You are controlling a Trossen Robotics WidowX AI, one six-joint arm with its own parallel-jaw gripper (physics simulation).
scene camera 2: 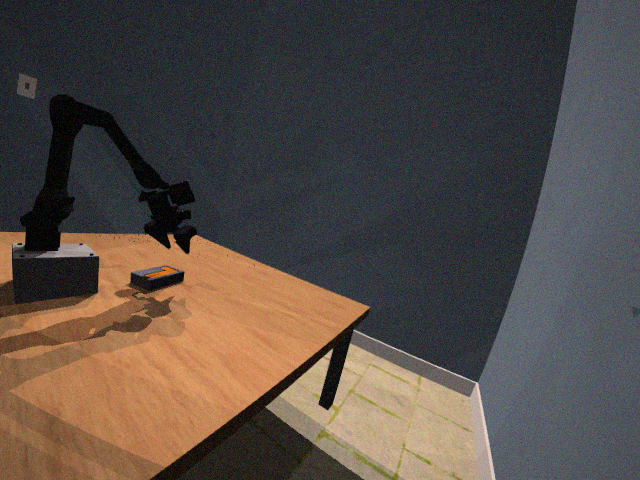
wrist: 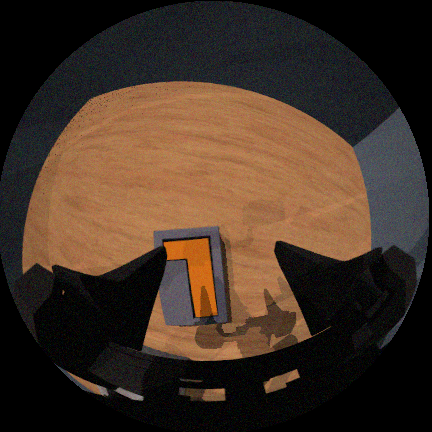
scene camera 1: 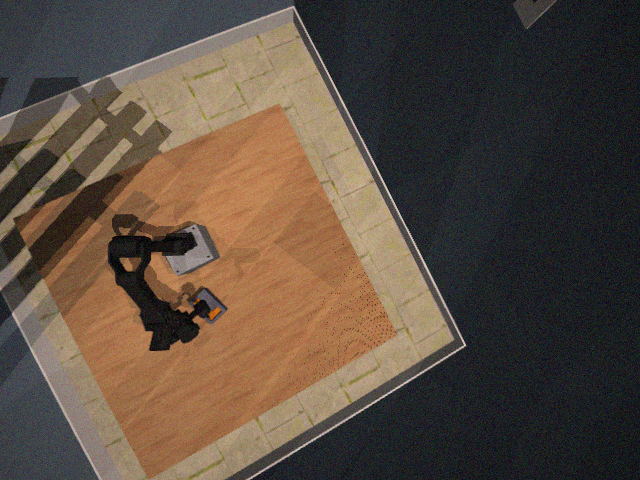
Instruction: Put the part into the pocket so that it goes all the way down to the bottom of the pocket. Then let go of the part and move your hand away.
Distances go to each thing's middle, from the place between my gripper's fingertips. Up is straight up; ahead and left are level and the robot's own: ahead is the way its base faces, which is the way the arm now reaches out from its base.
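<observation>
I can see the orange part [wrist: 196, 251], and it's 20 mm to the left of my hand, 50 mm behind it and 90 mm below it. There's the pocket block [scene camera 2: 138, 278] as well, and from my hand that's 20 mm to the left, 50 mm behind and 100 mm below.
</observation>
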